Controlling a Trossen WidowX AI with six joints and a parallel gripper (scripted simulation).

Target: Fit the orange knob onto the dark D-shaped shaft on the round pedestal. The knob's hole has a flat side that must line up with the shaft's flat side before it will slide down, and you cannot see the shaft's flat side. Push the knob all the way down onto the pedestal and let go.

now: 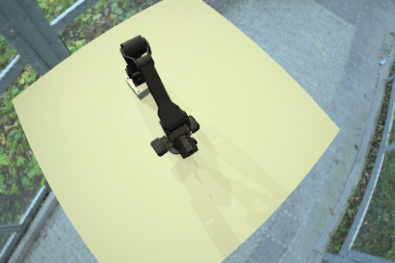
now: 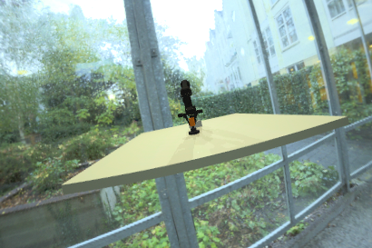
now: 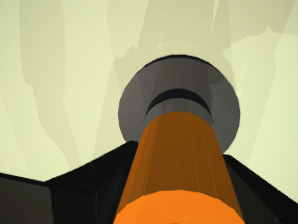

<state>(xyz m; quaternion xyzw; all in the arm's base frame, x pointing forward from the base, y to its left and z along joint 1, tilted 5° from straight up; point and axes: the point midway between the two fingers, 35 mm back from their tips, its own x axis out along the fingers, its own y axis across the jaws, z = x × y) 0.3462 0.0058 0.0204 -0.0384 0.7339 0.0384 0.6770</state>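
My gripper tip is 2 cm below the orange knob. Also, from my gripper tip: pedestal 4 cm below.
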